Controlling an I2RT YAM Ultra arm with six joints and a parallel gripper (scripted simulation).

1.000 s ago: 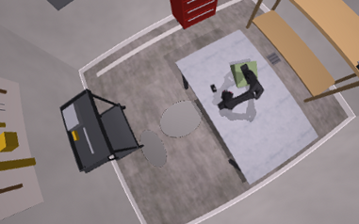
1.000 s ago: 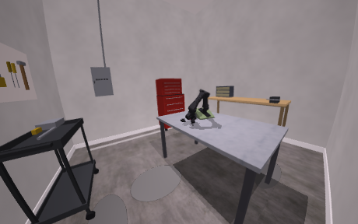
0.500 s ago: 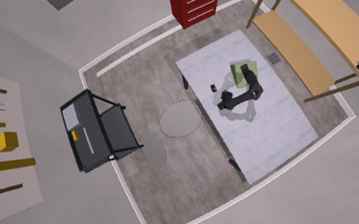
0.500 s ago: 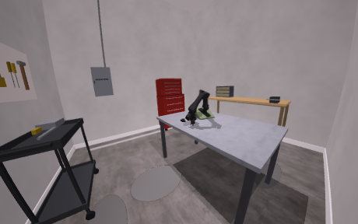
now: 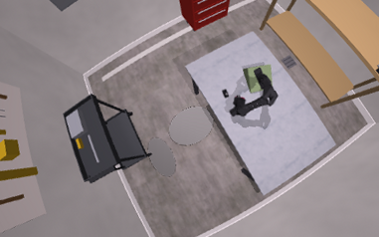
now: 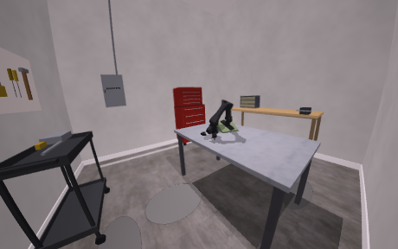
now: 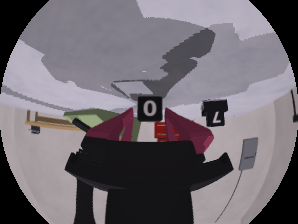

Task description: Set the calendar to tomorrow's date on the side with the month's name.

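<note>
Right now my hand is 1 cm to the left of the black calendar cube and 1 cm above it.
</note>
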